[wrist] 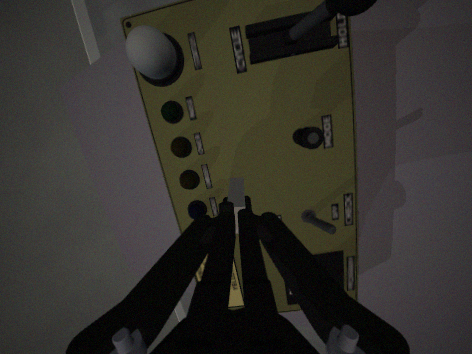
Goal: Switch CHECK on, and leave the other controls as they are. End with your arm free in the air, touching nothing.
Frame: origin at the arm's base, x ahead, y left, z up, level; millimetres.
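Where they show: gripper, fingertip midpoint: (237, 188).
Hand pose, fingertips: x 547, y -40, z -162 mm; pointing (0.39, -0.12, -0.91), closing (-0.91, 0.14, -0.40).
Each offset is from my fingertips to the centre of the thing. "pt": to the spot under its first point. Level surfaces: height alone.
The CHECK switch is a thin grey toggle lever {pt 54 mm down, 87 mm back, 74 mm left} (321, 223) at the lower right of the panel. Its tip leans right and down in the view, on the side of the small plate {pt 96 mm down, 106 mm back, 77 mm left} (335, 211) next to the CHECK label {104 mm down, 123 mm back, 78 mm left} (348, 209). Another small plate (279, 218), left of the lever, is mostly hidden behind the right finger. My gripper (237, 188) is shut and empty. Its fingertips show left of the lever, over the panel, apart from the lever in the view. Their height above the panel is hard to tell.
The olive panel {68 mm down} (270, 100) also bears a white dome {pt 20 mm up, 57 mm ahead, 162 mm right} (152, 52), a column of dark round buttons or lamps {pt 3 mm down, 71 mm ahead, 58 mm right} (181, 147), a black MODE knob {39 mm down, 86 mm back, 42 mm right} (308, 137), a slotted CYCLE lever {55 mm down, 96 mm back, 162 mm right} (311, 25) at the top and a dark square {pt 90 mm down, 95 mm back, 177 mm left} (330, 267) at the lower right.
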